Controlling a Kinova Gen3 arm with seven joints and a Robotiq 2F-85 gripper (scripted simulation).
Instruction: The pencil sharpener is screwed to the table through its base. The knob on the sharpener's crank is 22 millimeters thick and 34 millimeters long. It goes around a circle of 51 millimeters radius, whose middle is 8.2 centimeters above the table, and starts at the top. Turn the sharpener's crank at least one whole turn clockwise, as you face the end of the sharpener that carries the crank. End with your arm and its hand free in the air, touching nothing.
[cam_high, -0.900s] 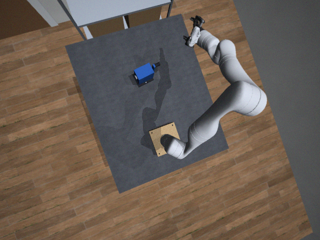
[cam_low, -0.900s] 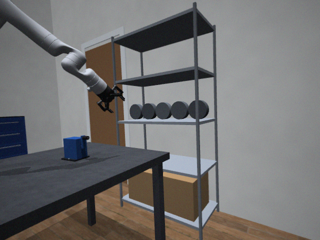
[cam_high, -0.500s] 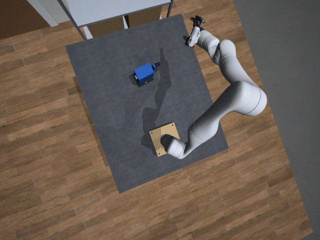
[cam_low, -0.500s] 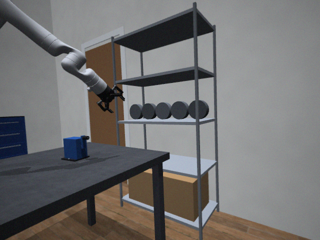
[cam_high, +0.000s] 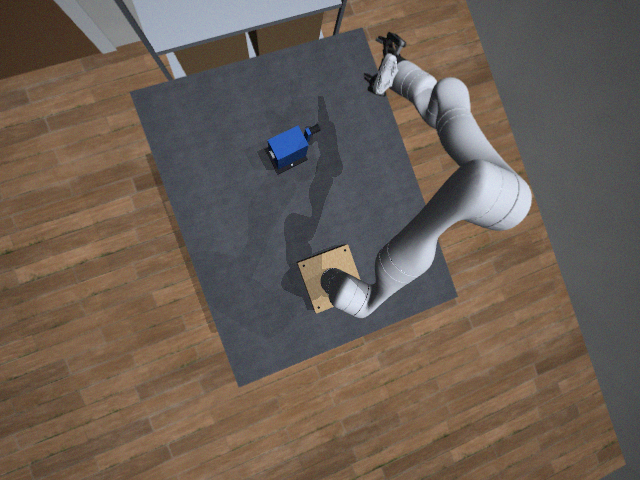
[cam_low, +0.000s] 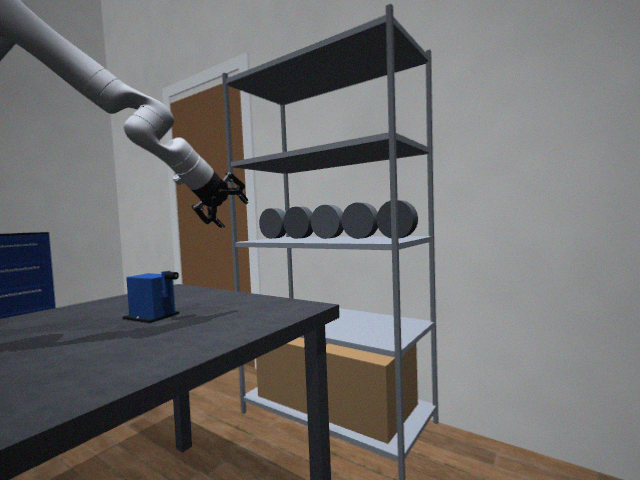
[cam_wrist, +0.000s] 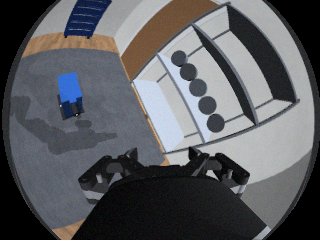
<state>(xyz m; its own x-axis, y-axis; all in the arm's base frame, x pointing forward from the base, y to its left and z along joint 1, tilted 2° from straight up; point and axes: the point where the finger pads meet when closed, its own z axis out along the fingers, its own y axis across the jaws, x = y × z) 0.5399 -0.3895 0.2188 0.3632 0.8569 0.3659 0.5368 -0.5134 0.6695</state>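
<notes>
Now: the dark crank knob 20 cm to the left of my hand, 18 cm below it and 5 cm behind it. From my hand the other things lie so: blue crank arm (21 cm to the left, 18 cm below, 5 cm behind).
</notes>
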